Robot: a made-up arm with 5 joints.
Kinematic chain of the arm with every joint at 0, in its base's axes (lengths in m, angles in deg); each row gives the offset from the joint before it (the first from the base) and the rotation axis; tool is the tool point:
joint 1: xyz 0 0 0.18 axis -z
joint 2: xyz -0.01 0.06 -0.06 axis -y
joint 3: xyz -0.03 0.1 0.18 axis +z
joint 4: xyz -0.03 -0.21 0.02 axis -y
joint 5: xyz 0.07 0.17 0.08 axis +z
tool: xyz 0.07 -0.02 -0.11
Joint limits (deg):
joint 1: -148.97..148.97
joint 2: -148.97..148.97
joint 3: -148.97..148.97
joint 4: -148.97..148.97
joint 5: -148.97..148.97
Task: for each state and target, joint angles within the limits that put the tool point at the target. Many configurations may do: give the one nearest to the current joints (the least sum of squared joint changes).
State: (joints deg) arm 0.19 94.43 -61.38 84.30 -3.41
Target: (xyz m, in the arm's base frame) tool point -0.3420 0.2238 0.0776
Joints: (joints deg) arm 6.24 81.06 -72.58 107.66 3.00
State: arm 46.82 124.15 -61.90 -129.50 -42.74
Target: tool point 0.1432 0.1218 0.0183
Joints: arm 34.95 148.97 -68.48 -84.61 1.02
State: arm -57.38 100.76 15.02 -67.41 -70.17
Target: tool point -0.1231 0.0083 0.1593
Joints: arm -29.56 80.13 31.82 -58.89 -49.17
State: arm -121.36 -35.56 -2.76 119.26 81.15
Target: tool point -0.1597 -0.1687 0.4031
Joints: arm -110.02 -0.43 -14.16 137.58 90.58
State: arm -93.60 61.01 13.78 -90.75 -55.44
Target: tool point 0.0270 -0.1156 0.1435
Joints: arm -121.88 58.68 27.89 -89.89 -49.51
